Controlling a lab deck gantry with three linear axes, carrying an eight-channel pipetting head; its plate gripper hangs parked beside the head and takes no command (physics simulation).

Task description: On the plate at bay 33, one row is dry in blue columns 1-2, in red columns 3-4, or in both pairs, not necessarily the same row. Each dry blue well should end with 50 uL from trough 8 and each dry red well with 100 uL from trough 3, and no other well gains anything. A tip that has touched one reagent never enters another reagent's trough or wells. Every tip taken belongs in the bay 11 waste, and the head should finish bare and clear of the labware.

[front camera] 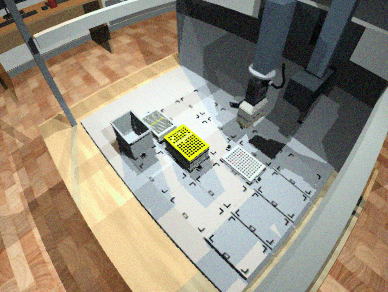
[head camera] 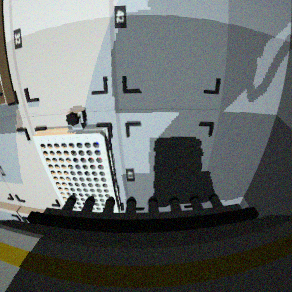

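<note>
The white plate (front camera: 243,163) (head camera: 67,138) lies flat on the deck. A blue and a reddish well show near its upper right corner in the head view; which row is dry cannot be told. The pipetting head (front camera: 251,111) hangs above the deck behind the plate. Its dark channel ends line the bottom of the head view, some overlapping the plate's near edge; no tips are visible on them. A yellow tip rack (front camera: 186,142) stands left of the plate. A grey open box (front camera: 132,136) stands at the far left. The parked gripper's fingers cannot be made out.
A low light-grey tray-like piece (front camera: 157,123) with a yellow line stands between the grey box and the tip rack; its troughs cannot be made out. A dark knob (head camera: 73,118) sits by the plate's corner. A dark shadow (head camera: 177,167) lies right of the plate.
</note>
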